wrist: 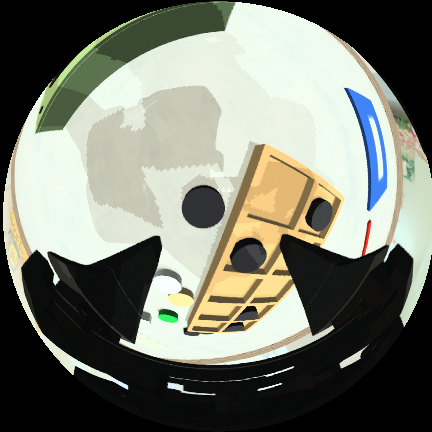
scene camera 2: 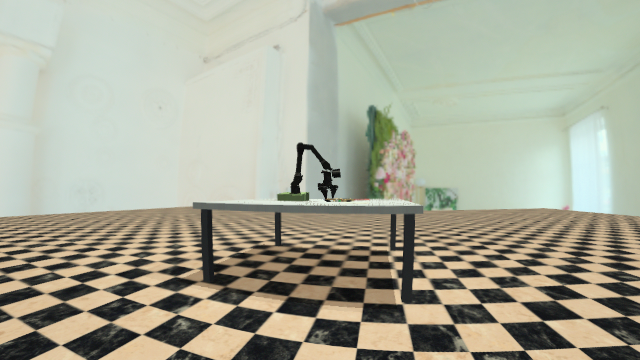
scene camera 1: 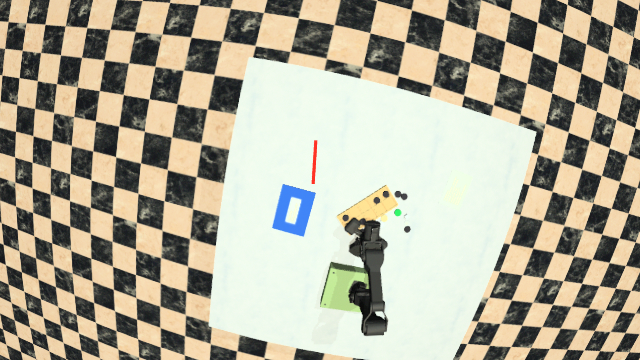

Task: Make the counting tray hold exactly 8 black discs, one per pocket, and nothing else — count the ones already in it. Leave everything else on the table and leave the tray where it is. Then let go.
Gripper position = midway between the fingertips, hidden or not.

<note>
The gripper [wrist: 221,241] is open and holds nothing. Also in view: a tan counting tray [scene camera 1: 366,208].
The tan counting tray is seen too in the wrist view [wrist: 276,190].
</note>
